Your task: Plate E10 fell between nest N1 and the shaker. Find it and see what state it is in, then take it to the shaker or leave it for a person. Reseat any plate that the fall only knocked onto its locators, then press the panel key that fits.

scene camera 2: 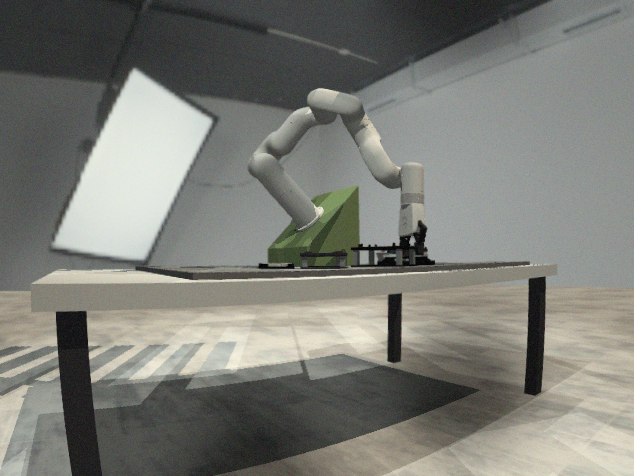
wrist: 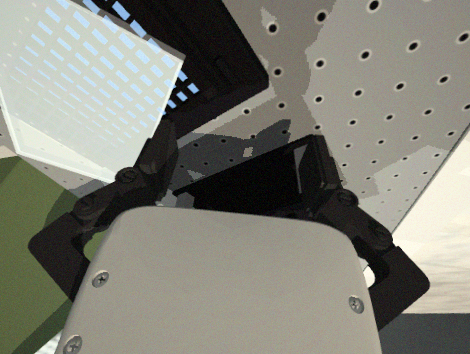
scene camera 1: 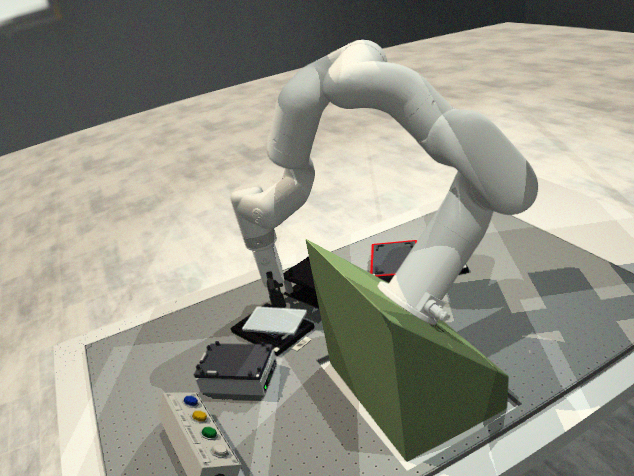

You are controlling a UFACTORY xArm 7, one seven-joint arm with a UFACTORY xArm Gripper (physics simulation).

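Frame: origin at the arm's base, x ahead, y left, z up, level; centimetres.
Seen in the pictures: gripper, fingertip midpoint: [wrist: 240, 143] [scene camera 1: 278, 297]; arm's base at its link origin: [scene camera 2: 310, 220] [scene camera 1: 406, 305].
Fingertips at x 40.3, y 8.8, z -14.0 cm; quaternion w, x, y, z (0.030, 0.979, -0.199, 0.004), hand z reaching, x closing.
Note:
Pixels of each thing's top centre, then the offset from my fingertips to it. "spot": a spot on its surface instead.
- pale clear plate at its top centre: [wrist: 78, 118] [scene camera 1: 274, 319] dx -8.3, dy +5.2, dz +0.6 cm
- black nest at a spot on its surface: [scene camera 1: 245, 330] spot: dx -6.9, dy +12.1, dz +0.1 cm
- shaker at a spot on its surface: [scene camera 1: 233, 386] spot: dx -21.8, dy +21.8, dz -0.5 cm
- key panel at its top centre: [scene camera 1: 189, 422] dx -32.4, dy +33.4, dz +5.4 cm
- small white label at a spot on its surface: [scene camera 1: 301, 343] spot: dx -16.2, dy +3.2, dz -2.8 cm
- low platform at its top centre: [scene camera 1: 394, 255] [scene camera 2: 322, 251] dx -7.0, dy -30.2, dz +1.6 cm
A pale clear plate [scene camera 1: 275, 320] [wrist: 90, 90] lies skewed and apparently tilted on a black nest [scene camera 1: 245, 330] [wrist: 232, 57], one end overhanging it; its label is not readable. My gripper [scene camera 1: 276, 297] [scene camera 2: 413, 247] [wrist: 240, 143] is open and low, beside the plate and at the black raised stand [scene camera 1: 302, 279] [scene camera 2: 381, 247] [wrist: 250, 180]. Part of the stand shows between and beneath the open fingers. The shaker [scene camera 1: 233, 386] is a grey box with a dark top, corner locators and a green light; no plate shows on it. The key panel [scene camera 1: 176, 425] has blue, yellow, green and white keys.
The large green pedestal [scene camera 1: 368, 348] [scene camera 2: 345, 220] [wrist: 25, 225] carries the arm and hides part of the stand. A red-outlined dark area [scene camera 1: 391, 258] lies behind it. A small white label [scene camera 1: 301, 343] is beside the nest. A low platform [scene camera 2: 323, 254] stands near the pedestal.

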